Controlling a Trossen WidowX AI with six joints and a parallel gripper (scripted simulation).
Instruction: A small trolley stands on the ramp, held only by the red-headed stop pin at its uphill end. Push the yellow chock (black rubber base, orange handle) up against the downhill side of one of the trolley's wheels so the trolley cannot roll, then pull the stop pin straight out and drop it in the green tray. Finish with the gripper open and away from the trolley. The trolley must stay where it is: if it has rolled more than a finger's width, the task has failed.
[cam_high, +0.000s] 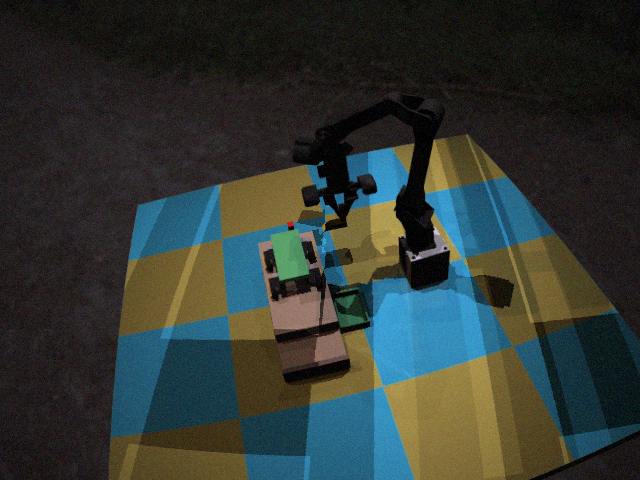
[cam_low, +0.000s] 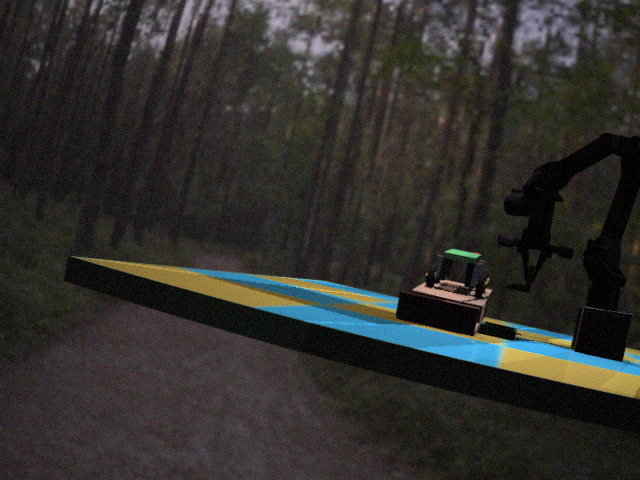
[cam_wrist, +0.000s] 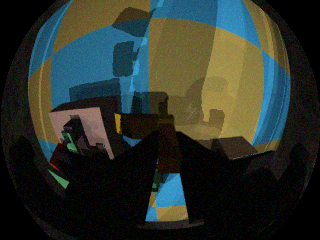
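Right now the green tray is 3 cm ahead of my gripper tip, 22 cm to the left of it and 14 cm below it. Also, from my gripper tip: red-headed stop pin: 14 cm ahead, 3 cm to the left; yellow chock: 2 cm ahead, 1 cm below; trolley: 15 cm ahead, 14 cm to the left, 2 cm below.
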